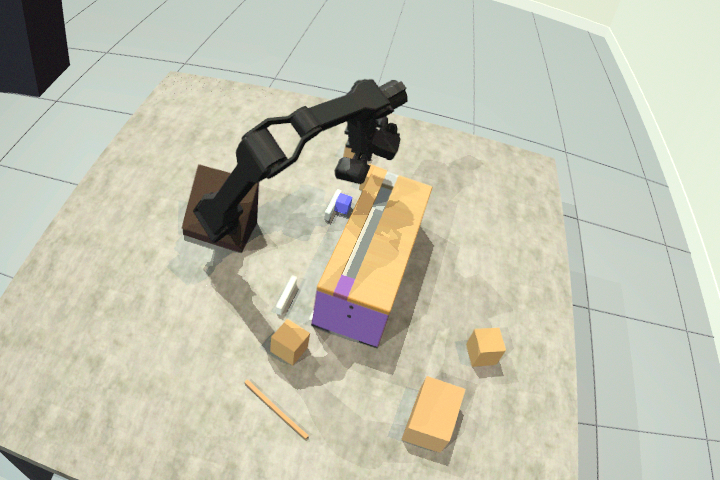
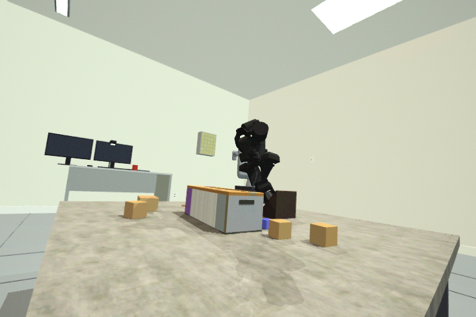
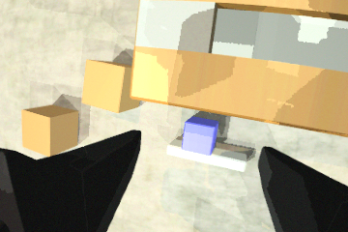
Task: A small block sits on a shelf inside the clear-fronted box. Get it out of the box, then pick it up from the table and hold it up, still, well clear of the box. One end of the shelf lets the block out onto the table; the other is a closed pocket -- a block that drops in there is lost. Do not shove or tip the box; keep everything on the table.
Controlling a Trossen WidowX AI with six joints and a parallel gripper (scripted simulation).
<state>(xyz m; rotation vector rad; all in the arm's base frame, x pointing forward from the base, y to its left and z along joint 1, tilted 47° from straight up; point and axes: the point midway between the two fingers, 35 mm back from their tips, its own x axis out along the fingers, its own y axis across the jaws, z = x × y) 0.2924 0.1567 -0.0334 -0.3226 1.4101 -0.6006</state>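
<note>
Now: gripper tip 14 cm above the blue block, 3 cm to the right of it and 3 cm past it. Also, from my gripper tip: tan block 50 cm to the right, 21 cm ahead, 13 cm below; thin stick 54 cm to the right, 15 cm below, 8 cm behind; tan-topped box 14 cm to the right, 9 cm below, 2 cm ahead.
</note>
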